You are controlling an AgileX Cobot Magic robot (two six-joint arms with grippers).
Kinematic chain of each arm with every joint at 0, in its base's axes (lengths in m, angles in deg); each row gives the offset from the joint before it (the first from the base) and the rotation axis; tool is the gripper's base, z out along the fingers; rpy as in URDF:
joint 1: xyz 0 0 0.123 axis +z
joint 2: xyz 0 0 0 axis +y
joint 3: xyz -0.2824 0 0.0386 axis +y
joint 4: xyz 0.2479 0 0.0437 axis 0.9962 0 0.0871
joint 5: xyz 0 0 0 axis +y
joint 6: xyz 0.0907 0 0.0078 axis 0.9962 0 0.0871
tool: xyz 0 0 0 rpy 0 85 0
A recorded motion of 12 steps. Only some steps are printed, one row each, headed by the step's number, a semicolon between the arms.
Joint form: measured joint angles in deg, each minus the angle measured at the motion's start. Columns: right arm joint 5, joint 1, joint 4, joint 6, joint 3, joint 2; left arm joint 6, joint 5, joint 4, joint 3, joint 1, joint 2.
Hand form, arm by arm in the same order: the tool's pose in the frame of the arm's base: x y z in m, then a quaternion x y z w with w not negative. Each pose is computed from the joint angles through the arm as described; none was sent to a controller.
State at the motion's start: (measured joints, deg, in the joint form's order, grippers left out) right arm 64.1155 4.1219 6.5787 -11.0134 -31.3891 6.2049; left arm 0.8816 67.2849 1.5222 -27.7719 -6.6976 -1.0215
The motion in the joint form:
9: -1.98 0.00 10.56 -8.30 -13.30 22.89; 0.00 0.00 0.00 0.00 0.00 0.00
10: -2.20 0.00 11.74 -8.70 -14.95 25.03; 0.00 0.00 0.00 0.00 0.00 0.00
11: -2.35 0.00 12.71 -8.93 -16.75 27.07; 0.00 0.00 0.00 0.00 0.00 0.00
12: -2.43 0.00 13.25 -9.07 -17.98 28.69; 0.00 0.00 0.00 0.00 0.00 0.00
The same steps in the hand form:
9: 0.0639 0.0284 0.3457 -0.17388 0.88486 0.09377 0.42190; -0.0107 0.0035 0.2639 0.05693 0.87894 -0.01081 0.47340
10: 0.0709 0.0304 0.3523 -0.17527 0.88410 0.10267 0.42085; -0.0107 0.0035 0.2639 0.05693 0.87894 -0.01081 0.47340
11: 0.0775 0.0322 0.3594 -0.17572 0.88306 0.11021 0.42094; -0.0107 0.0035 0.2639 0.05693 0.87894 -0.01081 0.47340
12: 0.0831 0.0333 0.3637 -0.17585 0.88340 0.11461 0.41897; -0.0107 0.0035 0.2639 0.05693 0.87894 -0.01081 0.47340

